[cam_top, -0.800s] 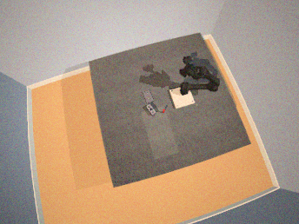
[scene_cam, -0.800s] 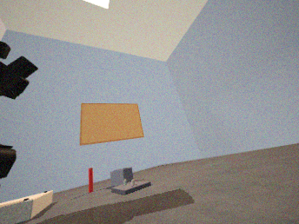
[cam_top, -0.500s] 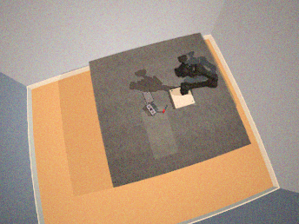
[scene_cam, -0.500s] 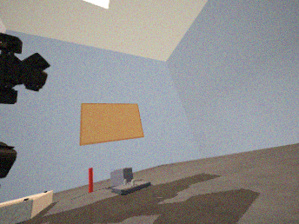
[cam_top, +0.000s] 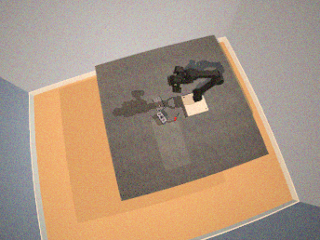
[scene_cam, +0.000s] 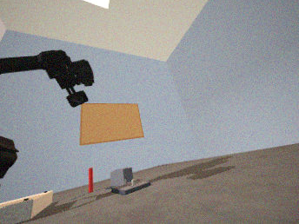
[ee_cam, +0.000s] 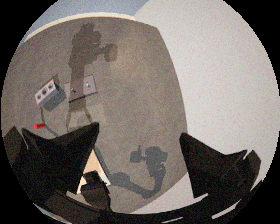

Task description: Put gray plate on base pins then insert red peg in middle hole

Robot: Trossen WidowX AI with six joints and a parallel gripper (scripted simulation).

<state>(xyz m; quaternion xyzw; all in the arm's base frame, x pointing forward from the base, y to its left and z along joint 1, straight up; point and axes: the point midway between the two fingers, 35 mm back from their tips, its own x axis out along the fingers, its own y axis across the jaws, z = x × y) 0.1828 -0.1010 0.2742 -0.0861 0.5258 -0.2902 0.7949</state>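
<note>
Right now the gray plate is 15 cm ahead of my gripper tip, 19 cm to the left of it and 24 cm below it. Round my gripper tip: red peg (5 cm ahead, 24 cm to the left, 24 cm below); then base (14 cm ahead, 5 cm to the left, 27 cm below).
</note>
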